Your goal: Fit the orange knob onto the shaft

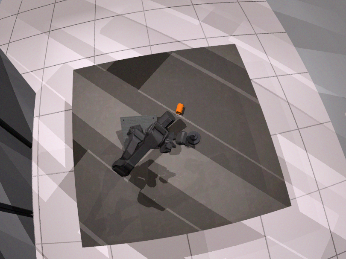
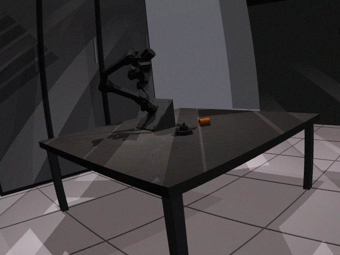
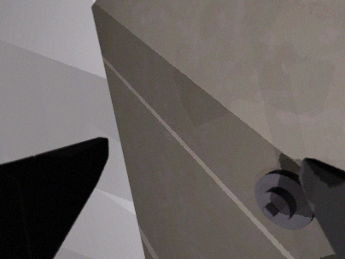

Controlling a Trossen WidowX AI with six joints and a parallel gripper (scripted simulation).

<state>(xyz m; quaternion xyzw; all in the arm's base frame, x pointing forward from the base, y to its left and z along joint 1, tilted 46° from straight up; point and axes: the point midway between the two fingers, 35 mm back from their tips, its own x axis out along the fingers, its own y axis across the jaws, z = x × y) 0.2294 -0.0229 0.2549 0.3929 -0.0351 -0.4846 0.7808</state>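
The orange knob is 340 mm to the left of my gripper tip, 240 mm below it and 60 mm ahead of it. The rest, counted from my gripper tip: pedestal: 230 mm below, 130 mm to the left, 110 mm ahead.
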